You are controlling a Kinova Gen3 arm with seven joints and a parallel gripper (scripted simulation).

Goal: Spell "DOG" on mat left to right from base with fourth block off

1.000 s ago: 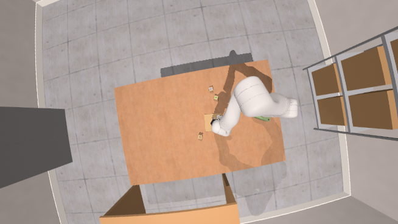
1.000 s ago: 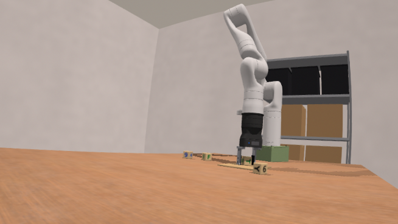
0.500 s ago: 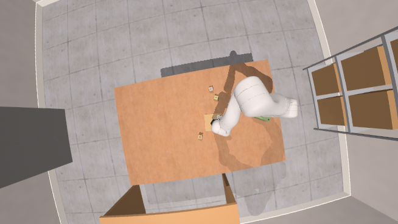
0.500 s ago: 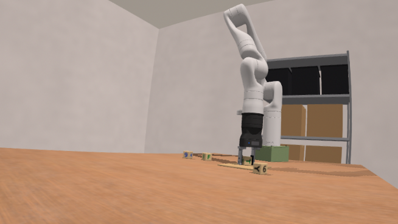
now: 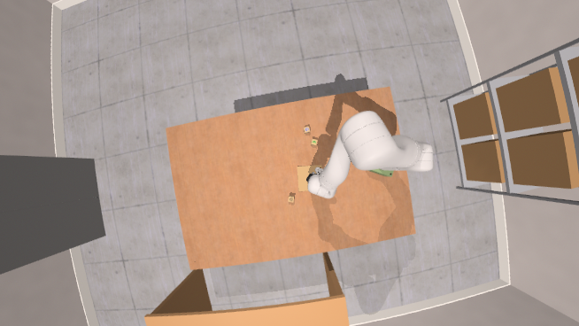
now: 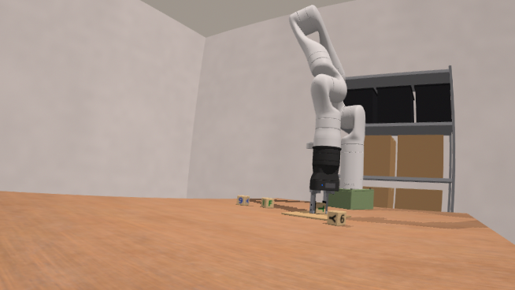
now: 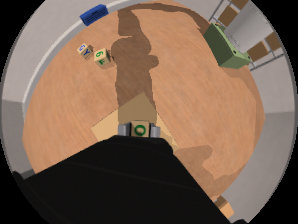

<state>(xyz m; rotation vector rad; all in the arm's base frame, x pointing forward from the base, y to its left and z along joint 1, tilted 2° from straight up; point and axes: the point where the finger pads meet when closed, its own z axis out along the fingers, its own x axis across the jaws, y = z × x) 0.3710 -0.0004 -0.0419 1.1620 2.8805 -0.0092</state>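
Now: hand 3 cm short of the tan mat, 1 cm to the right of it and 2 cm above it. Also, from my hand: green-lettered block (3 cm behind, 18 cm to the right, 1 cm below); then wooden block (right at my hand); then blue-lettered block (1 cm behind, 26 cm to the right, 1 cm below).
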